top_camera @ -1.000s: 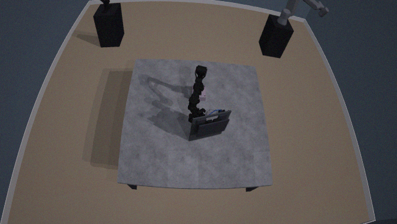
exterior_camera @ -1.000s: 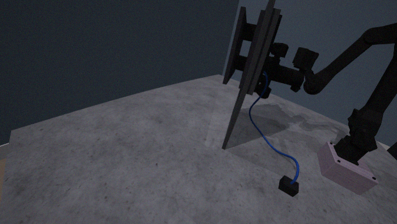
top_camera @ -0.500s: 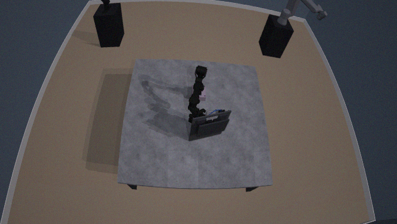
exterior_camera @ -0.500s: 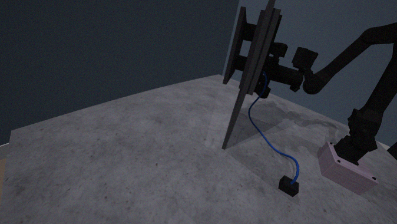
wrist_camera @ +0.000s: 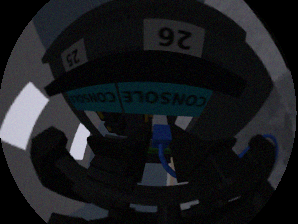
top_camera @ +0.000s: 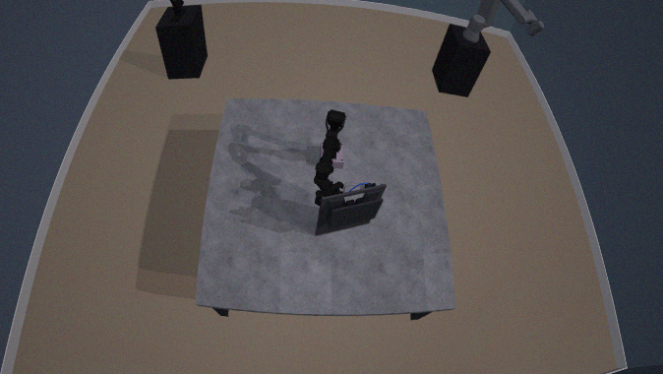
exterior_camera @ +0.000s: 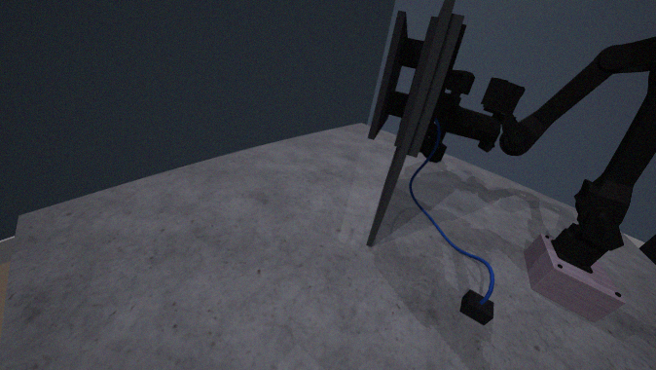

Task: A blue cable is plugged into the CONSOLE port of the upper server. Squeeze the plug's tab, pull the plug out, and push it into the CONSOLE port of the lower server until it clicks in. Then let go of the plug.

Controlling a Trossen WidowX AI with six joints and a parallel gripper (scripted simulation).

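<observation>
Right now my gripper tip is right at the blue plug. Round my gripper tip: black block 250 mm behind, 220 mm below, 160 mm to the left.
</observation>
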